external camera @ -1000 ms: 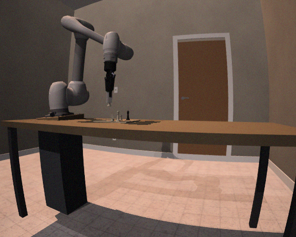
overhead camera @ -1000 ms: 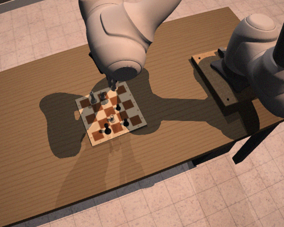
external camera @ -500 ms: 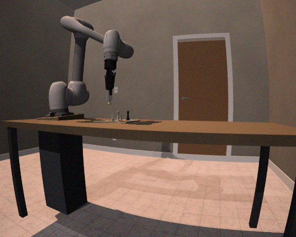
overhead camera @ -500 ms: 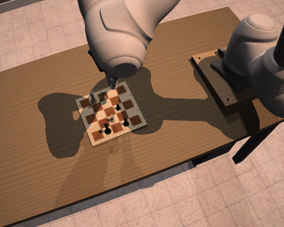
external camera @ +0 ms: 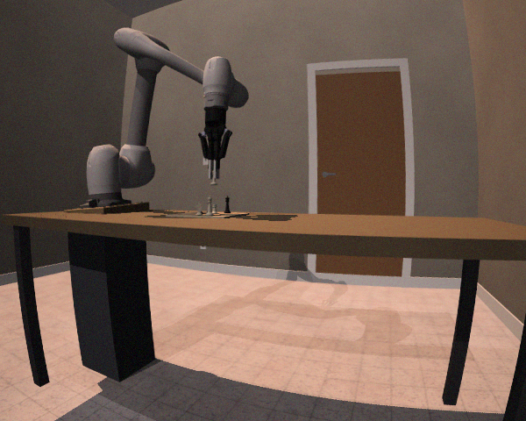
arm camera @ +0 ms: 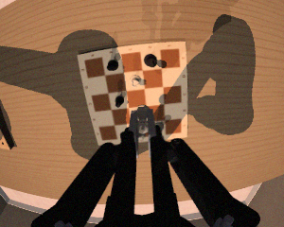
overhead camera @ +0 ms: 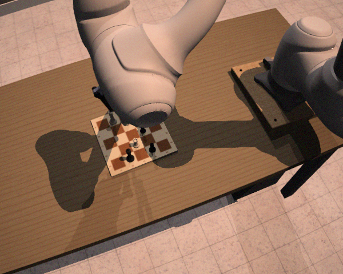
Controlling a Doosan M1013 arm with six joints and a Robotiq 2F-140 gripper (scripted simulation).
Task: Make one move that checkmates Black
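My hand is 160 mm above the chessboard, 10 mm to the left of it and 10 mm past it. The rest, counted from my hand: light-coloured chess piece (30 mm below).
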